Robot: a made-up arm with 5 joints.
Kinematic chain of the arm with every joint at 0, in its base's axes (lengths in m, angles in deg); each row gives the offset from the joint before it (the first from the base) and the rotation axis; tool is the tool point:
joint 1: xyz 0 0 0.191 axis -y
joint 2: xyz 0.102 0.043 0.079 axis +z
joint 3: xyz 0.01 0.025 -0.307 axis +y
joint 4: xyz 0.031 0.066 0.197 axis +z
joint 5: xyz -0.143 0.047 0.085 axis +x
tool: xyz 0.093 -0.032 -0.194
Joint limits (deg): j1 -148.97..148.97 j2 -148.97..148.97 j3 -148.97..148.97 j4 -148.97..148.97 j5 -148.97..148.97
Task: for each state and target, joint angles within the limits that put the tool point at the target. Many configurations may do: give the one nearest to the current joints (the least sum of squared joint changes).
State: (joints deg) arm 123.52 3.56 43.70 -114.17 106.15
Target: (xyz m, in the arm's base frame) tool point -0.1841 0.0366 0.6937
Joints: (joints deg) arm 127.05 -3.18 38.77 -119.25 106.55
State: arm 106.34 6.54 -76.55 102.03 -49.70
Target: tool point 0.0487 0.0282 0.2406
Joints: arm 118.61 25.85 -67.01 78.00 -36.86
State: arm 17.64 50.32 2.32 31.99 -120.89
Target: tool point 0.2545 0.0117 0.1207
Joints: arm -24.80 12.13 16.26 28.09 -85.55
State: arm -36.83 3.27 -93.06 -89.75 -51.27
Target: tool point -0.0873 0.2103 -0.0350
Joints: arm -21.56 -8.30 -79.90 -98.00 -29.40
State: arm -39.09 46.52 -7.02 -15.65 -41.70
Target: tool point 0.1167 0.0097 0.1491
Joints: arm -23.58 48.25 6.80 -12.23 -65.97
